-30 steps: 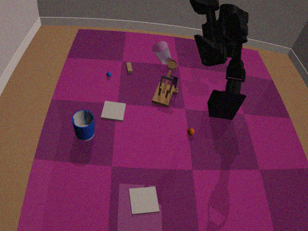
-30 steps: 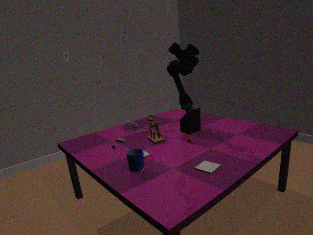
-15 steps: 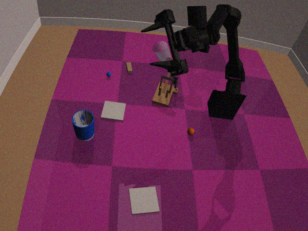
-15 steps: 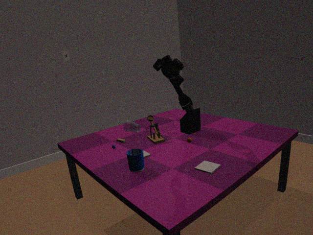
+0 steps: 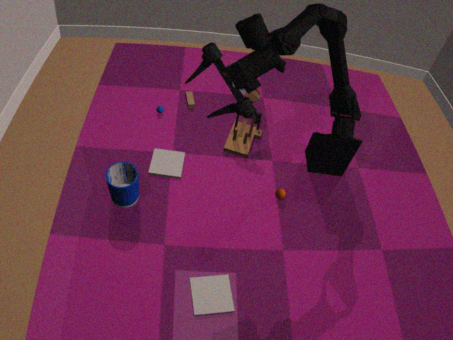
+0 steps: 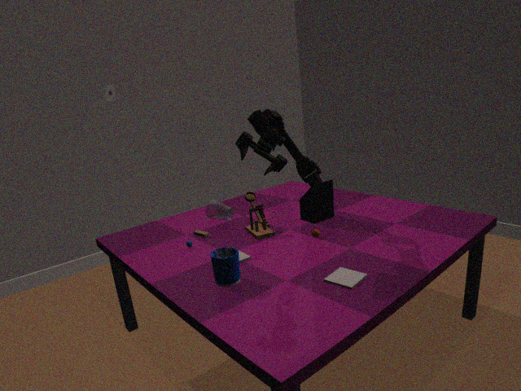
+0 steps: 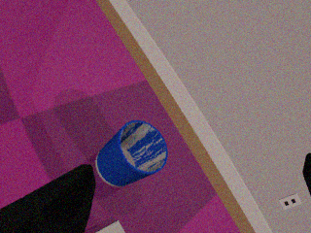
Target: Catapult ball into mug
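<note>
Now: the wooden catapult 23 cm behind my gripper tip, 21 cm to the right of it and 26 cm below it. The rest, counted from my gripper tip: small blue ball: 7 cm ahead, 34 cm to the right, 33 cm below; then blue mug: 18 cm ahead, 2 cm to the left, 31 cm below; then orange ball: 28 cm behind, 4 cm to the left, 32 cm below.
</note>
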